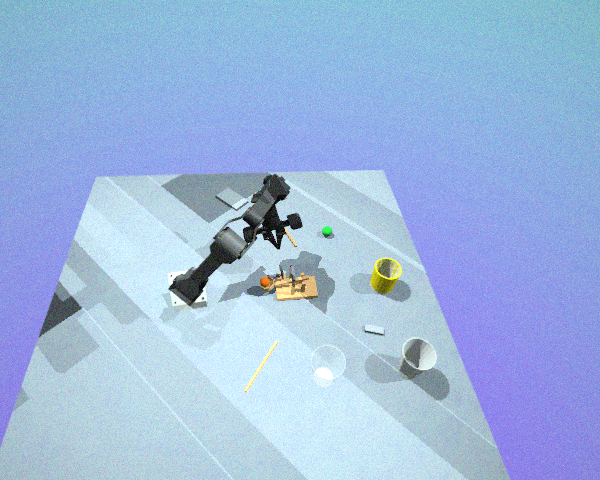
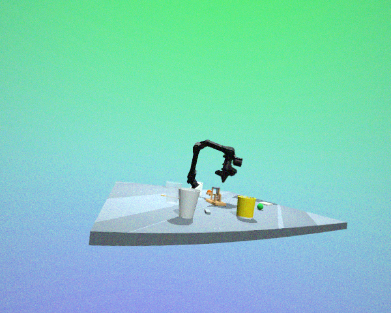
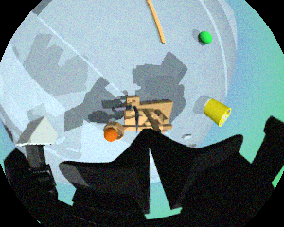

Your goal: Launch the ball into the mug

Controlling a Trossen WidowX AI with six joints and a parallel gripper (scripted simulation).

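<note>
The orange ball is 50 mm behind my gripper tip, 70 mm to the right of it and 80 mm below it. Also, from my gripper tip: green ball (210 mm ahead, 170 mm to the left, 120 mm below); yellow mug (370 mm ahead, 80 mm to the right, 110 mm below); wooden catapult (20 mm ahead, 50 mm to the right, 90 mm below).
</note>
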